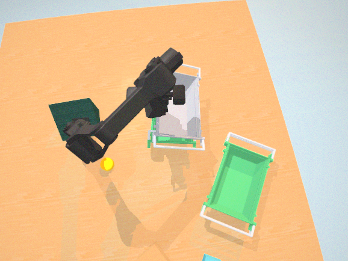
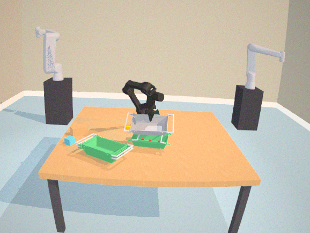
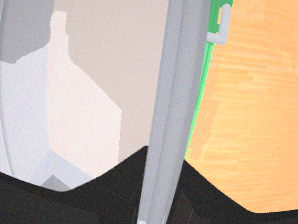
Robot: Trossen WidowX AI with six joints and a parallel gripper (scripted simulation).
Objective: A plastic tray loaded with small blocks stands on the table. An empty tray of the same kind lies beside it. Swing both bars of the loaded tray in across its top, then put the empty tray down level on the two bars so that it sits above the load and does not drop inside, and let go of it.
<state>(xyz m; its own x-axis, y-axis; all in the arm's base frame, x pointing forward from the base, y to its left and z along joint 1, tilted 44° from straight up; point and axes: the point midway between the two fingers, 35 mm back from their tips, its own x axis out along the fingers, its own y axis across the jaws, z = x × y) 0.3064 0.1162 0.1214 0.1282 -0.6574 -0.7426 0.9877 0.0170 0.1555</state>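
My gripper tip is 7 cm short of the grey tray, 1 cm to the left of it and 1 cm below it. Round my gripper tip: yellow disc (23 cm behind, 16 cm to the right, 14 cm below); then tan box (6 cm behind, 53 cm to the right, 12 cm below); then cyan cube (12 cm ahead, 56 cm to the right, 13 cm below).
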